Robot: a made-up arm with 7 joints.
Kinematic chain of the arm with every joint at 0, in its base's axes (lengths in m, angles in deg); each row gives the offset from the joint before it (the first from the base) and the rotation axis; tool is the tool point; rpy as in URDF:
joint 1: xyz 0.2 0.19 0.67 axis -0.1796 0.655 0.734
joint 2: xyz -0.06 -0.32 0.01 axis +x
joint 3: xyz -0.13 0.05 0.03 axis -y
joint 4: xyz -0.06 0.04 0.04 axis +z
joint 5: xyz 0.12 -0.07 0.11 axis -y
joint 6: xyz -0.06 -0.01 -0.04 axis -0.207 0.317 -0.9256
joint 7: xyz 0.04 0 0.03 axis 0.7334 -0.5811 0.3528
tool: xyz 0.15 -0.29 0.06 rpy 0 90 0
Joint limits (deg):
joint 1: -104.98..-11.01
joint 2: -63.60..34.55
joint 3: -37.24..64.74
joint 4: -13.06..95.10
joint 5: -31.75..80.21
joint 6: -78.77..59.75
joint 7: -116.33..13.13
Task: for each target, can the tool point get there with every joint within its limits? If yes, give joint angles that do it. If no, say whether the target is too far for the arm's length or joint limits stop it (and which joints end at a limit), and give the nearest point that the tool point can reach.
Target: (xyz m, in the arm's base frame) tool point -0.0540 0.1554 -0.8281
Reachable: no: too far | nearest point -0.0165 0.3287 -0.0859 | short by 0.763 m
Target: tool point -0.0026 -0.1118 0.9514
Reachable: yes | joints -29.68 -49.15 -9.46 34.26 11.73 46.72 -6.77
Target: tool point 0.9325 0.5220 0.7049
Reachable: no: joint limits stop it (at a limit: joint 1, joint 2, joint 4, joint 5, joint 7) | nearest point 0.5762 0.4306 0.5709 | short by 0.391 m
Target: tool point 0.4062 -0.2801 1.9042
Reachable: no: too far | nearest point 0.1355 -0.1040 1.1965 | short by 0.778 m
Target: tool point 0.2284 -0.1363 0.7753
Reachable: yes | joints -38.20 -10.66 -24.14 78.24 37.23 30.15 -14.51
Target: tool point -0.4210 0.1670 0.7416
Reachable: yes | joints -38.96 -49.63 41.26 0.42 65.81 -5.93 -58.16
